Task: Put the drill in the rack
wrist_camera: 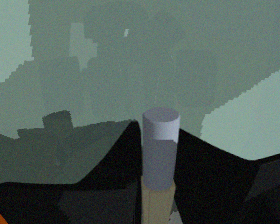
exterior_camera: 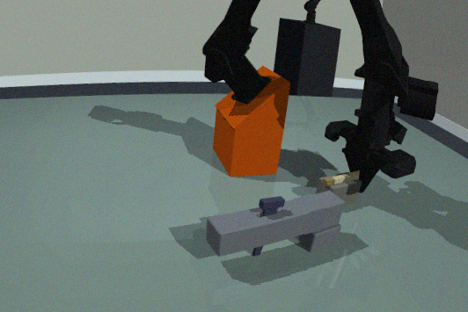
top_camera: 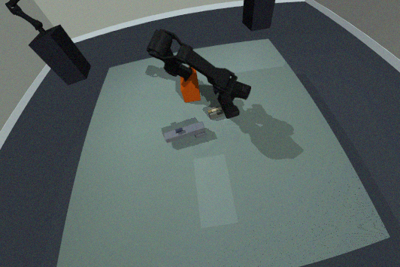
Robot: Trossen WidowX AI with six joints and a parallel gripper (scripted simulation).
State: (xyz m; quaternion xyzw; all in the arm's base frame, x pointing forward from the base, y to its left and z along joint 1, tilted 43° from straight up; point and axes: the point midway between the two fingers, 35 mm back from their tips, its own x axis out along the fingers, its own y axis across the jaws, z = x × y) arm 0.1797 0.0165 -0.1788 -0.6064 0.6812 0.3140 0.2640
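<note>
The drill lies 40 mm to the right of my gripper tip and 30 mm above it. Also, from my gripper tip: dark blue key (80 mm ahead, 240 mm to the right, 40 mm above); grey-brown rack (50 mm to the right, 10 mm above); grey block (80 mm ahead, 220 mm to the right, 30 mm above).
</note>
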